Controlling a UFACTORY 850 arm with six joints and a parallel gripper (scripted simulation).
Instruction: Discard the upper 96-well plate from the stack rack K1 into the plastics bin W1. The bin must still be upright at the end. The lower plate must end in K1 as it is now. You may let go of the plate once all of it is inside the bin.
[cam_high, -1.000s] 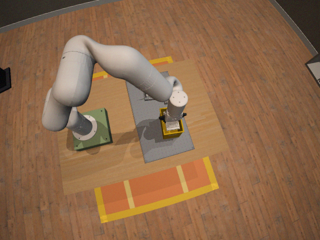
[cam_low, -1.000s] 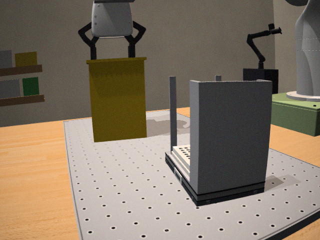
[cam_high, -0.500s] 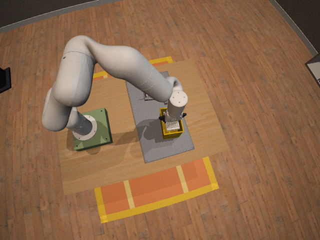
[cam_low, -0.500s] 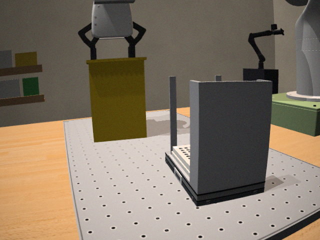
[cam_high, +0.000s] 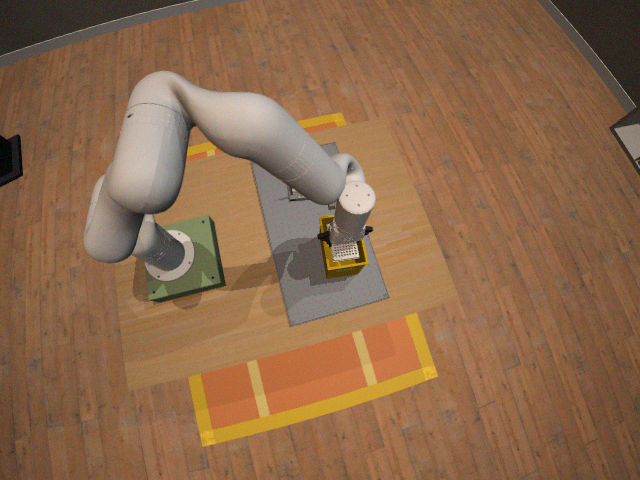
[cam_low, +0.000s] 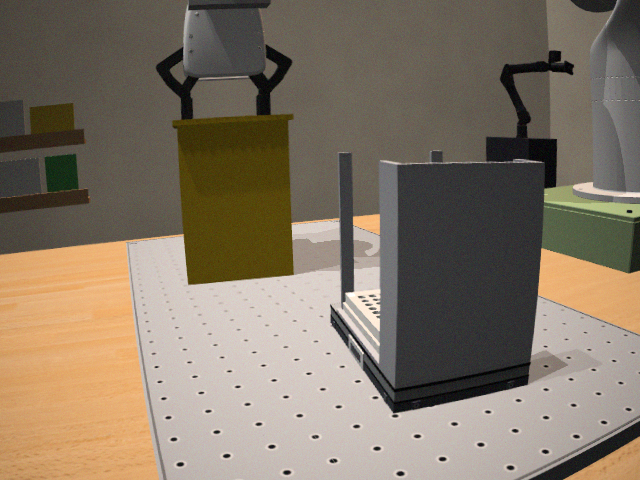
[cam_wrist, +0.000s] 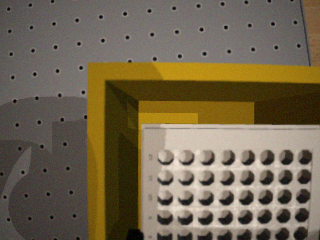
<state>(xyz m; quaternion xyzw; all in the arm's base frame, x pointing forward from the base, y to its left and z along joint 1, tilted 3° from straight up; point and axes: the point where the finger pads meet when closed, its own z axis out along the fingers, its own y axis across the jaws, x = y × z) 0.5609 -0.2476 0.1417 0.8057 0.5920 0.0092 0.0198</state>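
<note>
My hand is 9 cm above the yellow plastics bin W1.
</note>
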